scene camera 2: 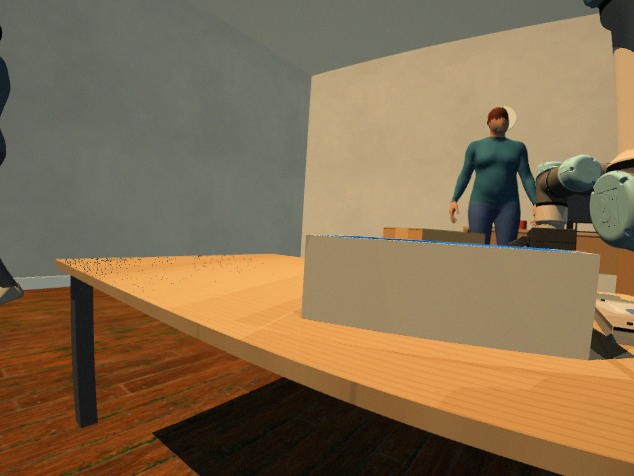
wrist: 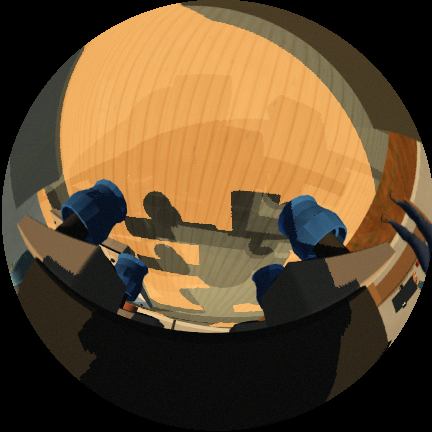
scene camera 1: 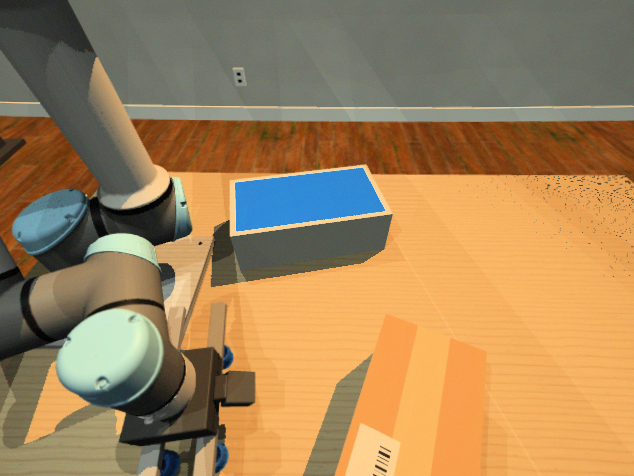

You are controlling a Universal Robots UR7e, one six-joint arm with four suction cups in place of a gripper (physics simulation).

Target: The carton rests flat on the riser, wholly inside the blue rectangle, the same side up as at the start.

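Places are measured from the arm's base along level axes (x right, y ahead, z up), in metres.
Pixels of known places: hand, tool point: [wrist: 199, 249].
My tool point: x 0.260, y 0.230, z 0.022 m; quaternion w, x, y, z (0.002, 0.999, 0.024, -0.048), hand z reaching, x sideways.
Behind a point stands the place of what it marks.
The orange carton [scene camera 1: 425, 399] @[y 0.561, x 0.303, z 0.130 m] lies flat on the table, label upward, in scene camera 1's lower right. Its top part shows behind the riser in scene camera 2 [scene camera 2: 404, 233] @[y 0.594, x 0.205, z 0.114 m], and its dark side at the wrist view's upper right [wrist: 345, 37]. The grey riser [scene camera 1: 312, 243] @[y 0.434, x -0.061, z 0.042 m] [scene camera 2: 450, 292] @[y 0.396, x -0.258, z 0.043 m] [wrist: 32, 135] stands farther back on the table. Its top bears the bare blue rectangle [scene camera 1: 309, 199] @[y 0.432, x -0.148, z 0.102 m]. My gripper [scene camera 1: 197, 409] @[y 0.231, x 0.260, z 0.022 m] [wrist: 202, 247] @[y 0.231, x 0.260, z 0.022 m] is open, its blue cups holding nothing. It hangs low over the table, left of the carton and apart from it. In scene camera 2 the riser hides its cups.
The robot's base plate [scene camera 1: 192, 256] @[y 0.148, x -0.074, z 0.004 m] is left of the riser, with arm links above it. The wooden table [scene camera 1: 537, 286] @[y 0.935, x 0.050, z -0.018 m] [scene camera 2: 230, 312] @[y 0.683, x -0.333, z -0.019 m] ends near the riser's far side. A person [scene camera 2: 496, 174] stands beyond the table.
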